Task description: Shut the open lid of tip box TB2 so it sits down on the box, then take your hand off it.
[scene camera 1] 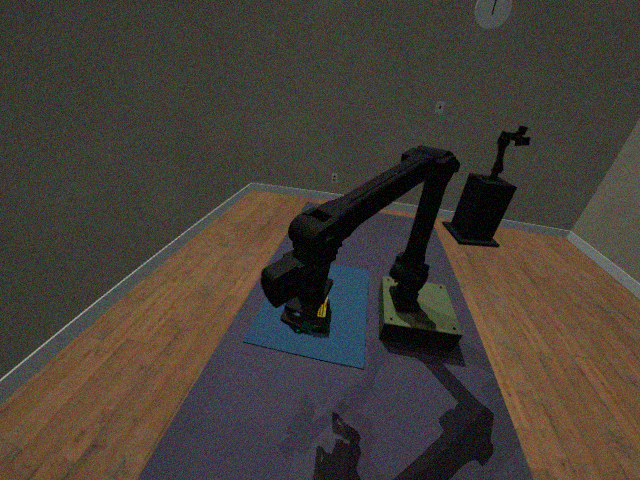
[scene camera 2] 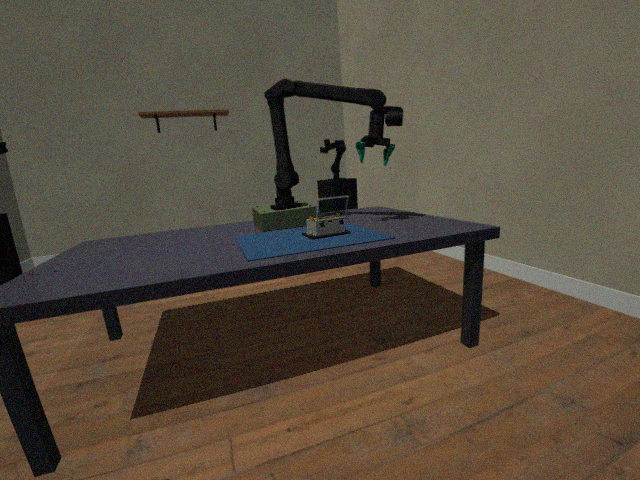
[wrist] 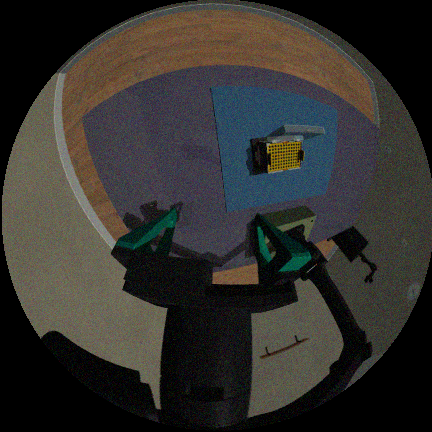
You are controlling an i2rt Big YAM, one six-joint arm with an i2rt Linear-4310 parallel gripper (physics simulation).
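Frame: origin at the arm's base, x ahead, y down, z left, level; millimetres.
Seen in the pictures: gripper, fingertip midpoint: [scene camera 1: 305, 315] [scene camera 2: 373, 164] [wrist: 215, 214]; arm's base at its link origin: [scene camera 1: 403, 300] [scene camera 2: 285, 207] [wrist: 290, 235].
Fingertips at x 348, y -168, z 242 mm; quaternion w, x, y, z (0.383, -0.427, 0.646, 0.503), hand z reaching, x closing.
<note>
Offsets run from my fingertips to a thing's top centre. Level surfaces: height alone.
The tip box @[dx -24, dy +176, dz -223 mm] [scene camera 1: 322, 310] [scene camera 2: 325, 227] [wrist: 285, 156] is pale, with a yellow rack of tips in its top, and stands on a dark base on the blue mat. No TB2 label is readable. Its clear grey lid @[dx +43, dy +96, dz -229 mm] [scene camera 2: 333, 197] [wrist: 304, 130] stands open, roughly upright along one long side. My gripper [scene camera 2: 373, 163] [wrist: 215, 214] is open and empty, its green fingers pointing down. It hangs high above the box's level and off to one side, touching neither box nor lid. In scene camera 1 the arm and gripper hide much of the box and lid.
The blue mat @[dy +250 mm] [scene camera 1: 347, 315] [scene camera 2: 268, 248] [wrist: 240, 112] lies on the purple table @[dy +253 mm] [scene camera 1: 248, 413] [scene camera 2: 155, 258] [wrist: 150, 150]. The arm's green base block [scene camera 1: 439, 310] [scene camera 2: 284, 218] [wrist: 304, 217] stands beside the mat. A black pedestal [scene camera 1: 480, 206] with a smaller arm stands beyond the table.
</note>
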